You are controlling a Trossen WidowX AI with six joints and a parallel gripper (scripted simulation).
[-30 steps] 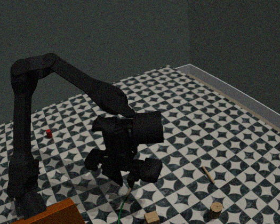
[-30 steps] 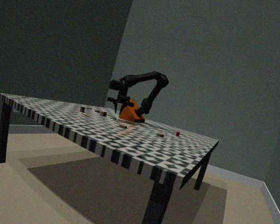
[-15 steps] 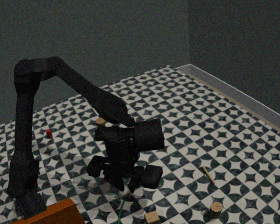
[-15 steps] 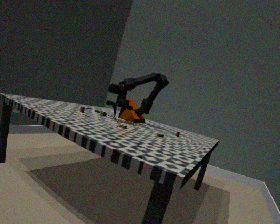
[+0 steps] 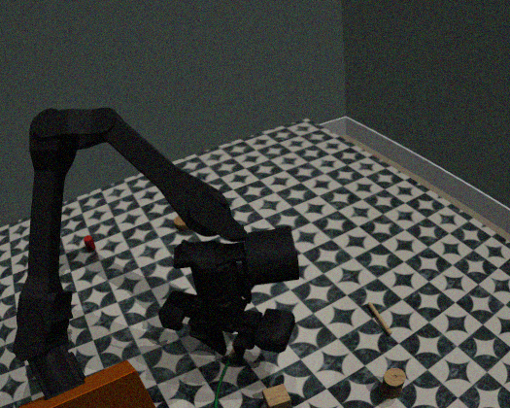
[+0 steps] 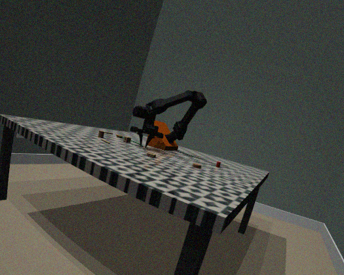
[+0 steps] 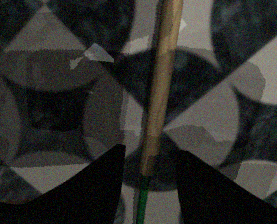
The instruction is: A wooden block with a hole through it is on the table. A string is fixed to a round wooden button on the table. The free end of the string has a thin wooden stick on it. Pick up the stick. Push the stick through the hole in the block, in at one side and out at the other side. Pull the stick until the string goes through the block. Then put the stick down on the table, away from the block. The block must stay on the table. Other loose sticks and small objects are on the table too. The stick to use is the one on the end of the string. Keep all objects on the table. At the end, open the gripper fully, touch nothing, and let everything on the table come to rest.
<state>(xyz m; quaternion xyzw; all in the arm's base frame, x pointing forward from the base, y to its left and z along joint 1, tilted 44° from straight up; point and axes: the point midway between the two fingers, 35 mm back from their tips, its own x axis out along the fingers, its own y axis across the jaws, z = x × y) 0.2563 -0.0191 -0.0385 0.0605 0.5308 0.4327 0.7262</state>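
Now: gripper tip 12 cm to the left of the tan wooden block, 1 cm below it and 1 cm past it. The rest, counted from my gripper tip: round wooden button 25 cm to the right, 12 cm behind, 1 cm above; then wooden cylinder 21 cm to the right, 13 cm ahead, 2 cm above; then thin wooden stick 1 cm to the left, 1 cm ahead.
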